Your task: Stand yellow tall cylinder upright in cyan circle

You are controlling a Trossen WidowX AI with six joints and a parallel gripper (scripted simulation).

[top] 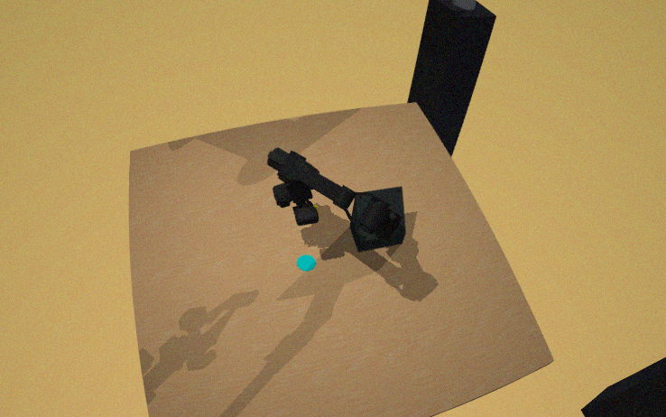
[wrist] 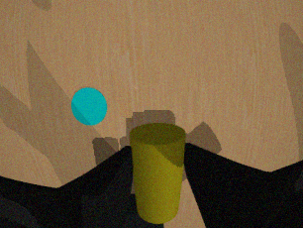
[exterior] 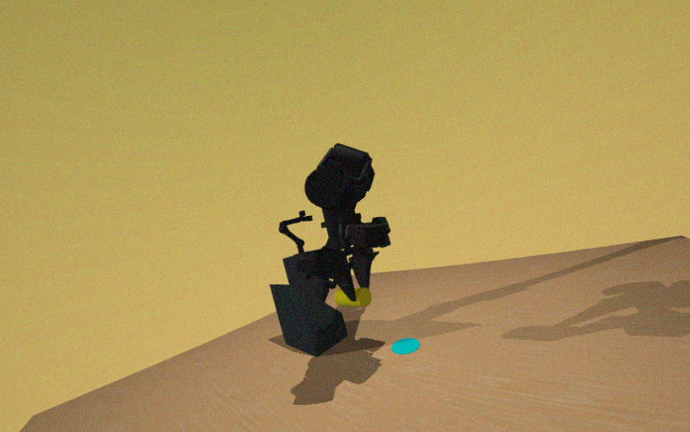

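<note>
The cyan circle is 10 mm ahead of my gripper tip, 90 mm to the left of it and 150 mm below it. The rest, counted from my gripper tip: yellow tall cylinder 20 mm behind.
</note>
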